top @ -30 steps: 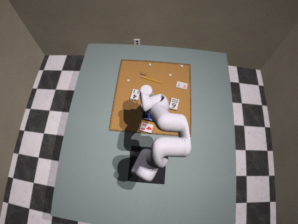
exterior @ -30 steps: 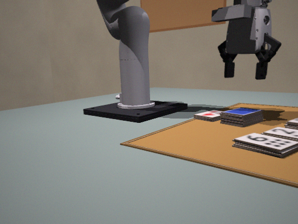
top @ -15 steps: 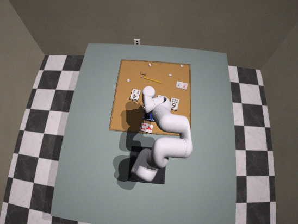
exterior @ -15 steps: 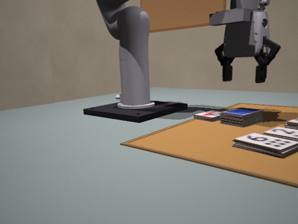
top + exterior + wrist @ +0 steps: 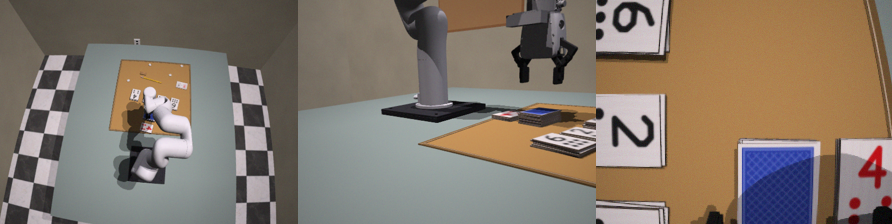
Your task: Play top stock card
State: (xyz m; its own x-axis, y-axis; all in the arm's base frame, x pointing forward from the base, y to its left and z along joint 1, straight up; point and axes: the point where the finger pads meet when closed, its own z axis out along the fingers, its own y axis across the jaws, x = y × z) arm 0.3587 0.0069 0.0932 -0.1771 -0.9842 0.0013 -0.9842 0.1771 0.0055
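The red 2 card is 8 cm below my hand. The rest, counted from my hand: brown mat (19 cm ahead, 12 cm below, 1 cm to the right); then red 4 card (10 cm below, 9 cm behind, 2 cm to the left); then black 4 card (17 cm ahead, 12 cm to the left, 10 cm below).
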